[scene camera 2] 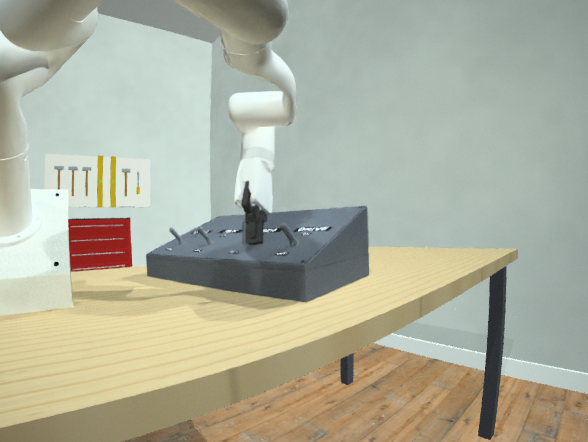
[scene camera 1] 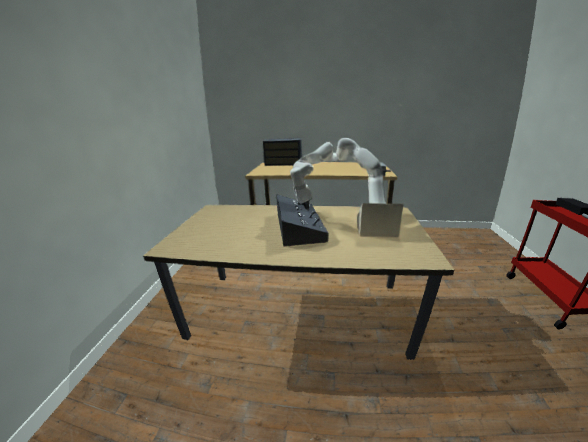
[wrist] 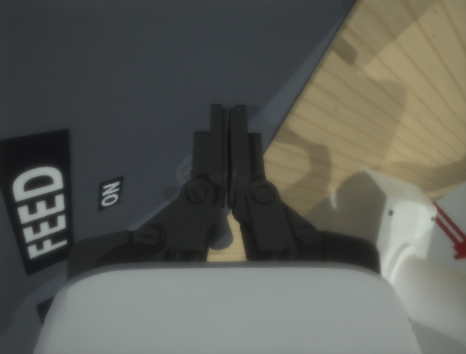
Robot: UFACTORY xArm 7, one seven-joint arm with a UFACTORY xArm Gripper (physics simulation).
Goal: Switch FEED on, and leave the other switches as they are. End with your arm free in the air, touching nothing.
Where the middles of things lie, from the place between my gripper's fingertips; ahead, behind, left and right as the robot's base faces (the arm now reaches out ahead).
Scene:
The dark sloped switch panel [scene camera 2: 331,250] is 5 cm ahead of my hand, 11 cm to the left of it and 1 cm below it.

